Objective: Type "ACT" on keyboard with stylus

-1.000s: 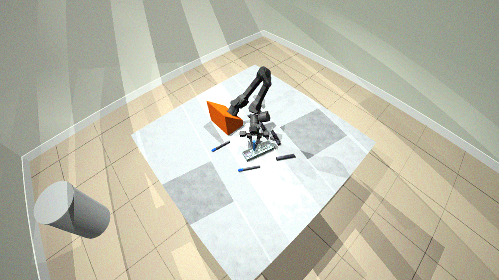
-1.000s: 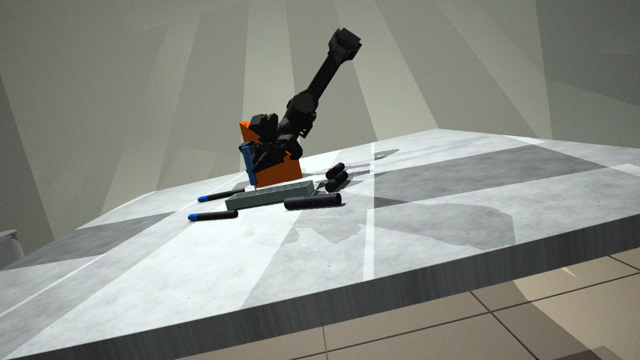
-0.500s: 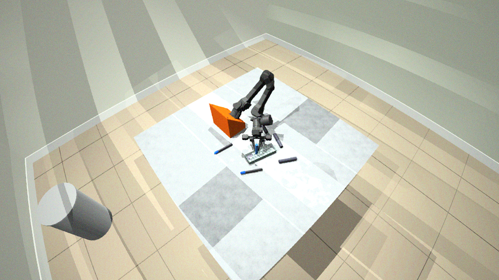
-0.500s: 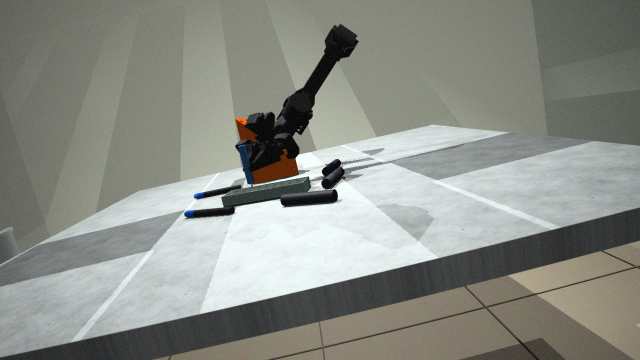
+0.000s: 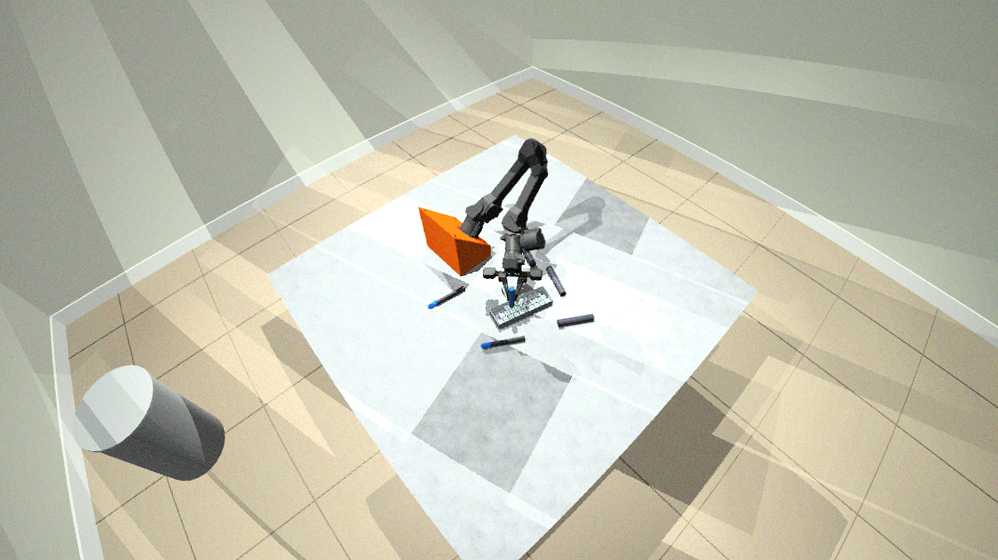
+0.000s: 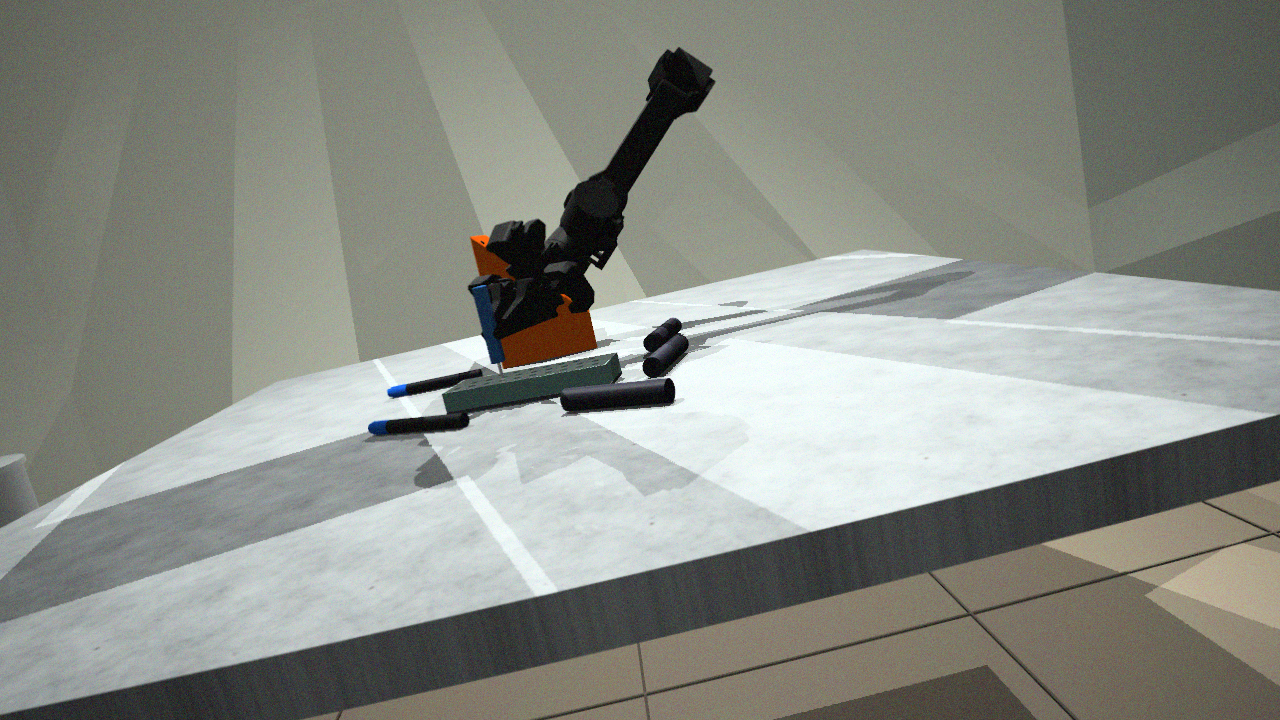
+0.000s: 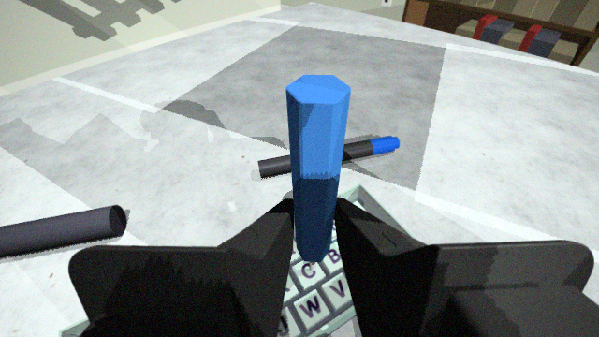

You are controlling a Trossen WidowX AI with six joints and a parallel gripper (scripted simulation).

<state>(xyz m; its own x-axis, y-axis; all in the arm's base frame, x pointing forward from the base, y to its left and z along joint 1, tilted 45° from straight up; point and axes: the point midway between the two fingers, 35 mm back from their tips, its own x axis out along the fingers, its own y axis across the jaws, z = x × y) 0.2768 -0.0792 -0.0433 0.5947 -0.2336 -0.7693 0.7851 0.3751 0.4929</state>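
Now: the stylus tip 5 cm below my gripper tip. From my gripper tip the other things lie so: blue stylus 2 cm below.
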